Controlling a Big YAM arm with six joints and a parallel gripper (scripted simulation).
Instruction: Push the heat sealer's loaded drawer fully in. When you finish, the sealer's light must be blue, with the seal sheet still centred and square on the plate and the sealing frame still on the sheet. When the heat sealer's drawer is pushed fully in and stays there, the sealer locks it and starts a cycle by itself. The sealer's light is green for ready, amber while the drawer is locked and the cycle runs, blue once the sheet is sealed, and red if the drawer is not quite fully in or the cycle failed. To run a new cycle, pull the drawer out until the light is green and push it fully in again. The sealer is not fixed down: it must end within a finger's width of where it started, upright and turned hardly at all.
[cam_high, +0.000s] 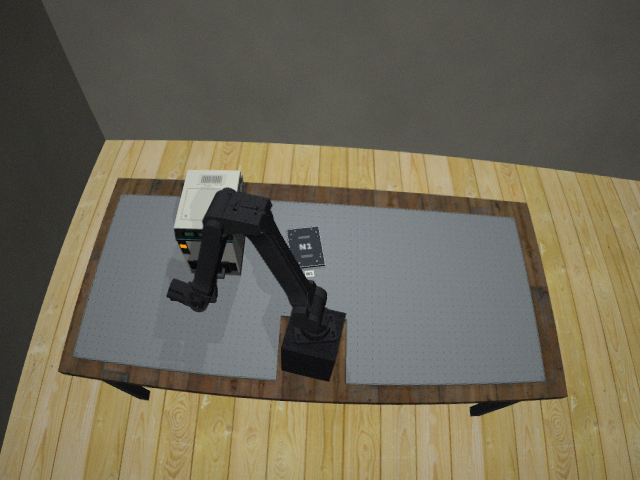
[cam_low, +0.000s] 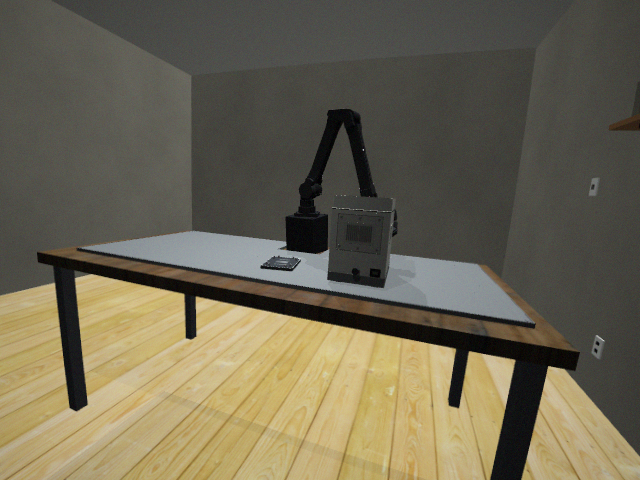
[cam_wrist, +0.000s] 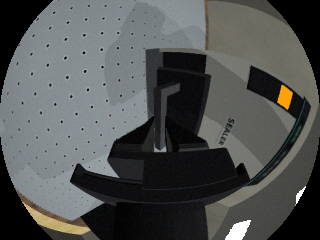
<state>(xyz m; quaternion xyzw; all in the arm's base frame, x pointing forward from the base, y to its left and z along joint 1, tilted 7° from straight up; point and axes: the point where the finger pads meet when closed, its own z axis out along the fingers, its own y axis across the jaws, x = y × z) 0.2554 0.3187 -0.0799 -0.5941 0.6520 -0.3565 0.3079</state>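
The sealer drawer lies 100 mm ahead of my hand, 20 mm to the right of it and 10 mm below it.
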